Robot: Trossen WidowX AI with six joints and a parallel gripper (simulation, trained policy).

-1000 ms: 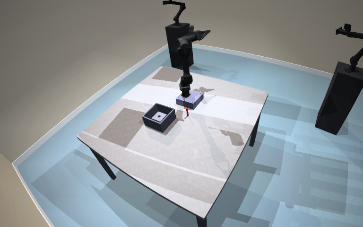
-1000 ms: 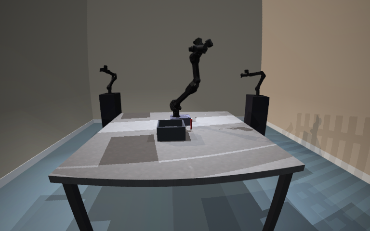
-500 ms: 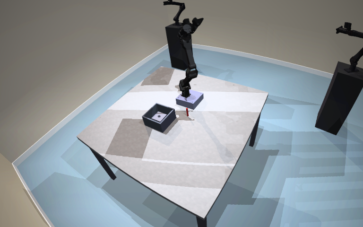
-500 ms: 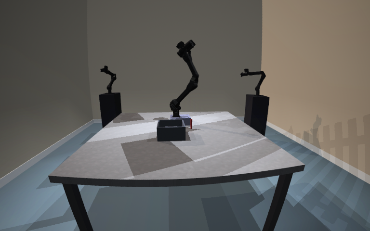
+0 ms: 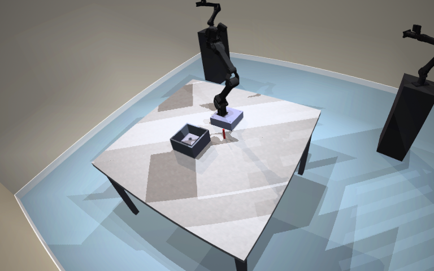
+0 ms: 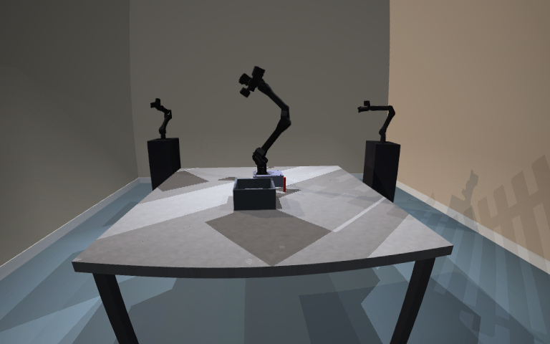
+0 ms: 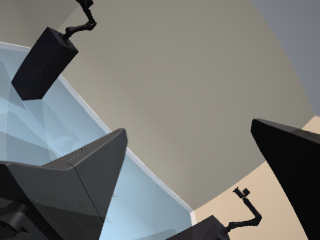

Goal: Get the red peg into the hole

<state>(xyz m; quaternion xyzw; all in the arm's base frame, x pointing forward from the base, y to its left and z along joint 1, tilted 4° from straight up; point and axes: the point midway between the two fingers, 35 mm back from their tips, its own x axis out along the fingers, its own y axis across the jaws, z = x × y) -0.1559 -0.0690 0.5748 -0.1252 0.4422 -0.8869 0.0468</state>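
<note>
Now: gripper tip 590 mm above the red peg, 380 mm short of it and 220 mm to the right of it. Round my gripper tip: light plate 580 mm below, 550 mm ahead, 70 mm to the left; then dark blue box 600 mm below, 550 mm ahead, 70 mm to the left.
</note>
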